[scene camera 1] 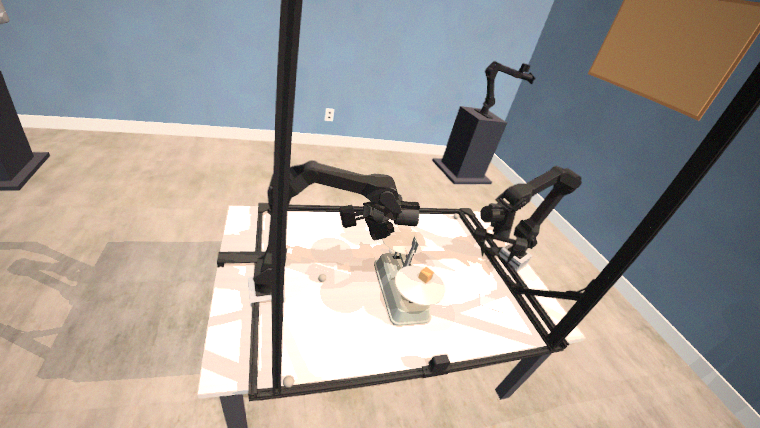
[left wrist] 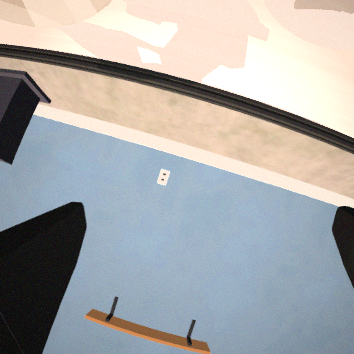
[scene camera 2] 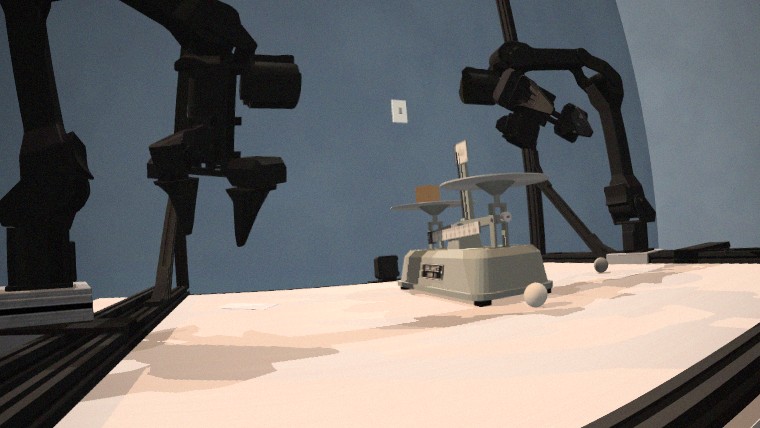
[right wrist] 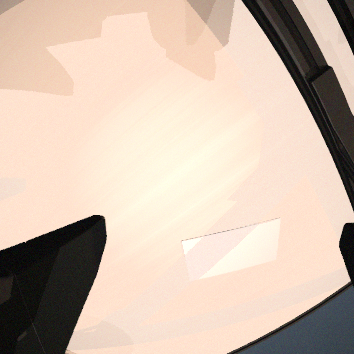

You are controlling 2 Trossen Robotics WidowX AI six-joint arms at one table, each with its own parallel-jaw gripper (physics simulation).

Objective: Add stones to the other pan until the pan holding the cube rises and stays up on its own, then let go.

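Where they show: left gripper, fingertip midpoint: [left wrist: 215, 218] [scene camera 2: 573, 123]; right gripper, fingertip midpoint: [scene camera 1: 494, 259] [scene camera 2: 212, 240] [right wrist: 230, 233]; left arm's base at its link origin: [scene camera 1: 265, 287] [scene camera 2: 636, 251]; right arm's base at its link origin: [scene camera 2: 41, 287].
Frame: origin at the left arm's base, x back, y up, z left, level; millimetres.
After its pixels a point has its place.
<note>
A balance scale [scene camera 1: 402, 308] @[x -371, y 43, z -190 mm] [scene camera 2: 473, 273] @[x -502, y 19, z 26 mm] stands mid-table. The orange cube [scene camera 1: 425, 274] @[x -429, y 151, z -163 mm] [scene camera 2: 427, 193] @[x -449, y 139, z -141 mm] rests on its cube-side pan [scene camera 1: 417, 292] @[x -393, y 123, z -200 mm] [scene camera 2: 406, 207] @[x -461, y 121, z -191 mm]; that pan sits low. The other pan [scene camera 2: 491, 180] @[x -470, y 132, z 37 mm] is higher, with no stone visible on it in scene camera 2. Pale round stones lie on the table: one [scene camera 1: 322, 277] @[x -178, y 3, z 7 mm] left of the scale, another [scene camera 1: 288, 380] @[x -18, y 5, z -307 mm] at the front left corner, and one [scene camera 2: 535, 294] @[x -486, y -5, z 114 mm] beside the scale's base. My left gripper [left wrist: 215, 218] @[x -317, y 218, z 75 mm] is open and empty, above and behind the scale. My right gripper [scene camera 1: 494, 255] @[x -794, y 78, z -88 mm] [scene camera 2: 214, 238] @[x -794, y 78, z -88 mm] [right wrist: 230, 233] @[x -794, y 78, z -88 mm] is open and empty above the table's right side.
Black rails [scene camera 1: 340, 386] @[x -143, y -22, z -341 mm] border the table, with uprights and a diagonal brace. A small black box [scene camera 1: 438, 364] @[x -400, y 28, z -375 mm] [scene camera 2: 386, 267] @[x -423, y 10, z -352 mm] sits on the front rail. A pale flat rectangle [scene camera 2: 248, 306] @[x -741, y -21, z -193 mm] [right wrist: 232, 250] @[x -744, y -21, z -199 mm] lies on the table. A further stone [scene camera 1: 455, 216] @[x -877, y -3, z 273 mm] lies near the back rail.
</note>
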